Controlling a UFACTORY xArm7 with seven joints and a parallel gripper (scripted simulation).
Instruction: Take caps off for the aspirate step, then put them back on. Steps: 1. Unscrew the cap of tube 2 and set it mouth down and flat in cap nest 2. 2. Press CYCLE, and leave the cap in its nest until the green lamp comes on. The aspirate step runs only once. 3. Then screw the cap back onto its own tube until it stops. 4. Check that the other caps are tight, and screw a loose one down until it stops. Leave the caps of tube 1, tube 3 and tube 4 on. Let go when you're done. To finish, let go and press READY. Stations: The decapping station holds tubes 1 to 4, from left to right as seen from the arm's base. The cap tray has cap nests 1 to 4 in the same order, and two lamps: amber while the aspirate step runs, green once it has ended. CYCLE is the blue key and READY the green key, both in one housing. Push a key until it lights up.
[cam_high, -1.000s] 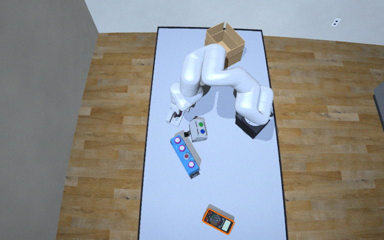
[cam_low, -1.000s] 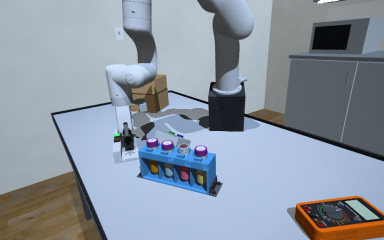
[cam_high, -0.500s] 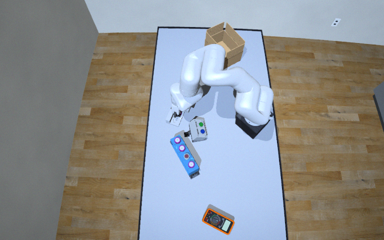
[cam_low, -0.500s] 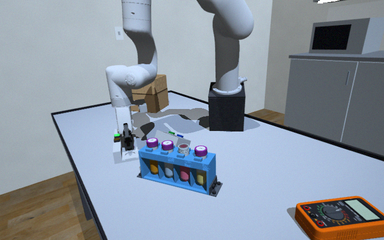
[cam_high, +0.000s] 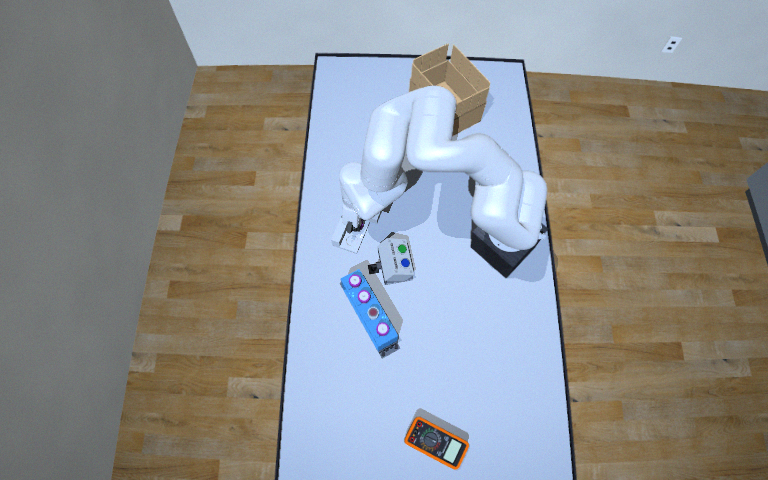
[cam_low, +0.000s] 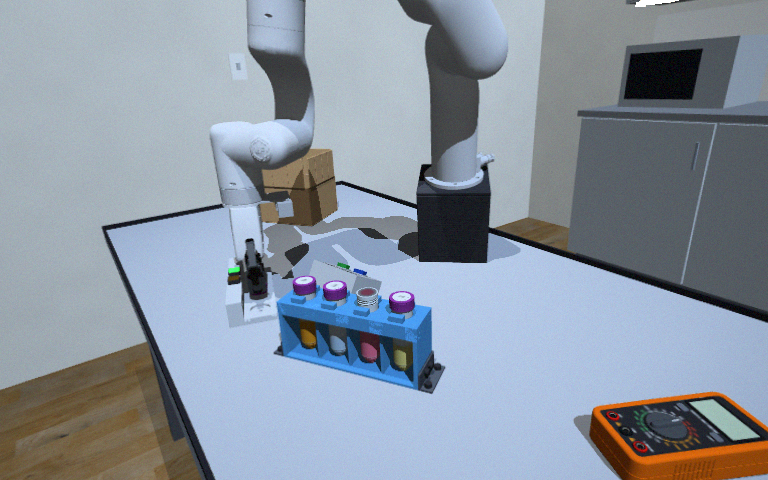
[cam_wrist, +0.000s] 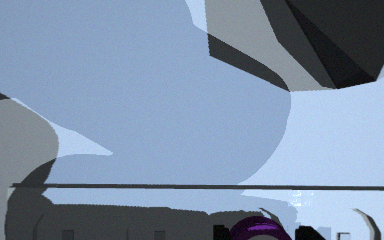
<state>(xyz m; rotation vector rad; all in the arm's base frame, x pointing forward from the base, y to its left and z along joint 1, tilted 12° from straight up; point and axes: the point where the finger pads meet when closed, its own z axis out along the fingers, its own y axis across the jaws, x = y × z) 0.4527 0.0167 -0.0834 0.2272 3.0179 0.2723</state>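
Right now the cap marked 1 is 150 mm behind my hand, 330 mm to the left of it and 70 mm above it. Also, from my hand: key housing (140 mm behind, 90 mm to the left); green ready key (150 mm behind, 70 mm to the left, 20 mm above); purple cap marked 2 (20 mm below).
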